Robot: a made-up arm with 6 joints. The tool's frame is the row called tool.
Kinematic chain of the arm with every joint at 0, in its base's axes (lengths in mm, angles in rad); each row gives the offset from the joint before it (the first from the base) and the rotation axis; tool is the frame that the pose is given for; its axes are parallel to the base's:
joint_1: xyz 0 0 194.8 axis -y
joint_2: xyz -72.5 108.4 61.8 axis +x
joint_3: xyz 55.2 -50 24.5 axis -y
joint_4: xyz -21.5 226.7 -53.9 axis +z
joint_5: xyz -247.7 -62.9 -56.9 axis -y
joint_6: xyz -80.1 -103.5 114 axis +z
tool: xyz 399 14 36
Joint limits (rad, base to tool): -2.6..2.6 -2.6..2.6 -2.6..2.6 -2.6..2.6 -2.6..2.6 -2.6..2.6
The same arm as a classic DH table. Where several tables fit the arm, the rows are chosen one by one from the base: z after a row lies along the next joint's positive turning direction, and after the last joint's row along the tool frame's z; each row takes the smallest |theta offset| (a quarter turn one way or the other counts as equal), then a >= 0, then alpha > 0; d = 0 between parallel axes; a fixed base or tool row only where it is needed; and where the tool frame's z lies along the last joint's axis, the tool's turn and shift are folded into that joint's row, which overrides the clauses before.
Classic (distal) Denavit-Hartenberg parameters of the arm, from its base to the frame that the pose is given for. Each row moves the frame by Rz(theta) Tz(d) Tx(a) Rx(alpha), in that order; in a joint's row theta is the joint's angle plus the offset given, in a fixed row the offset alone. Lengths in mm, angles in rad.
base (fixed): d 194.8; theta_offset 0; a 0; alpha 1.5708
joint_1: d -108.4; theta_offset 1.5708; a 61.8; alpha 1.5708
joint_2: d -17.3; theta_offset 0; a 24.5; alpha -1.5708
joint_3: d -176.7; theta_offset 1.5708; a 21.5; alpha 1.5708
joint_4: d -110.8; theta_offset 0; a 247.7; alpha -1.5708
joint_5: d 166.4; theta_offset 0; a 80.1; alpha 1.5708
joint_6: d 0; theta_offset 0.0351; a -399.2; alpha 0
tool (fixed): d 150; theta_offset 3.1065; a 0; alpha 0
Joint limits (rad, base to tool): -2.6..2.6 -2.6..2.6 -2.6..2.6 -2.6..2.6 -2.6..2.6 -2.6..2.6

